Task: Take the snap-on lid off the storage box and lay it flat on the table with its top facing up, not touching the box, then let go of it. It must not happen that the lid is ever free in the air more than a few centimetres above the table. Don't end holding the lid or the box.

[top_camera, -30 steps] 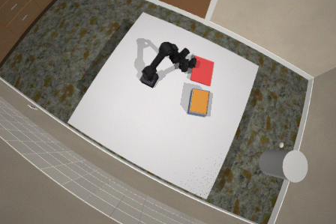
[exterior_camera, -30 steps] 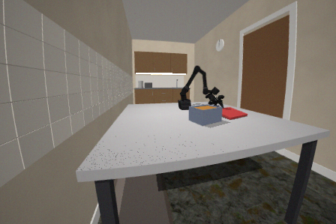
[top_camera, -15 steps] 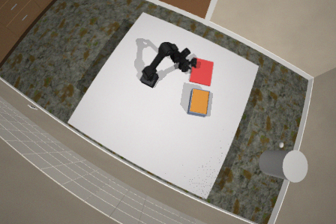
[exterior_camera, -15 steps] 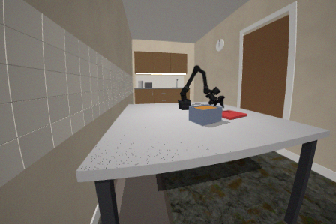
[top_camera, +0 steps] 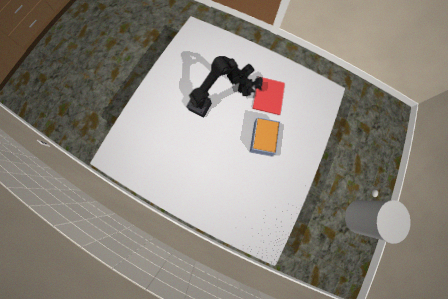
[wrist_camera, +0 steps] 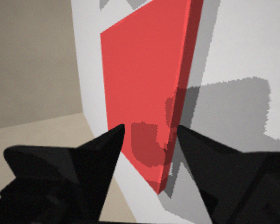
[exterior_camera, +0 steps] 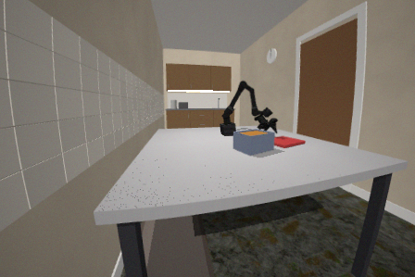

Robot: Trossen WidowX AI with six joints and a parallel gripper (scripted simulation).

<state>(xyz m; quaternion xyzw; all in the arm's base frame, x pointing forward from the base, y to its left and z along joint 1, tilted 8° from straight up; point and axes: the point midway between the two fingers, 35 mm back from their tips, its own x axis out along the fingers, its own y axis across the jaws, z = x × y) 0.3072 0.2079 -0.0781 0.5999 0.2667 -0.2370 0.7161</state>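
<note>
My gripper is now 110 mm short of the red lid, 40 mm above it and 10 mm to the right of it. Also, from my hand: storage box: 290 mm to the right, 130 mm ahead.
</note>
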